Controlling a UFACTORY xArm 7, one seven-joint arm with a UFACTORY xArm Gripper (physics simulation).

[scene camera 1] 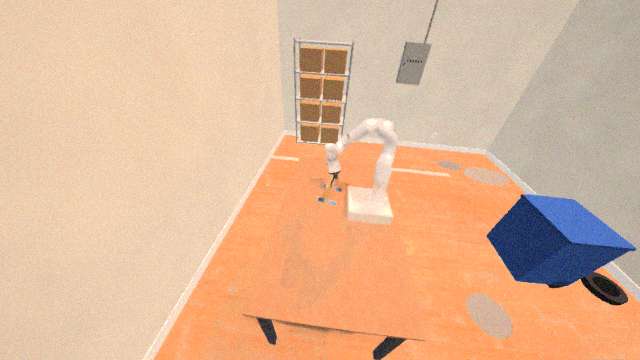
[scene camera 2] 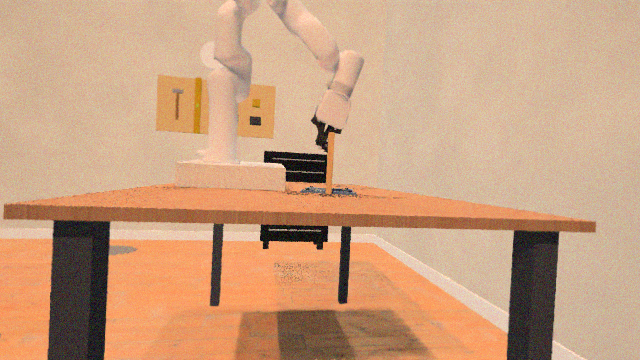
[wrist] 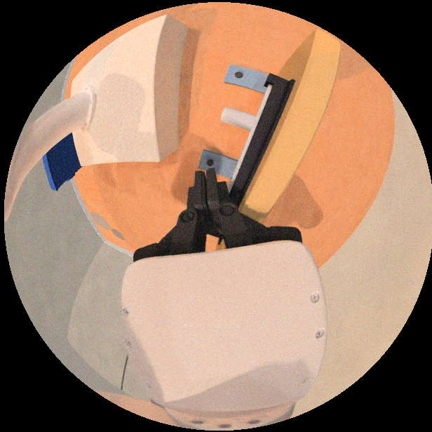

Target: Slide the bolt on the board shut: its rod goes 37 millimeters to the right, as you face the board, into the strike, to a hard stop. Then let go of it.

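Observation:
The upright yellow board stands on the table. In the wrist view its face carries a black housing with a pale strip along its side and a pale round knob sticking out. Which part is the strike, and how far the rod reaches, I cannot tell. My gripper is shut and empty. Its fingertips show on the knob's side of the board, over the nearer blue foot and apart from the knob in the wrist view. Its fingers hide part of the housing's near end.
Two blue foot plates with dark screws lie at the board's base. The arm's pale base block stands beside the board on the table. A blue bin stands away from the table.

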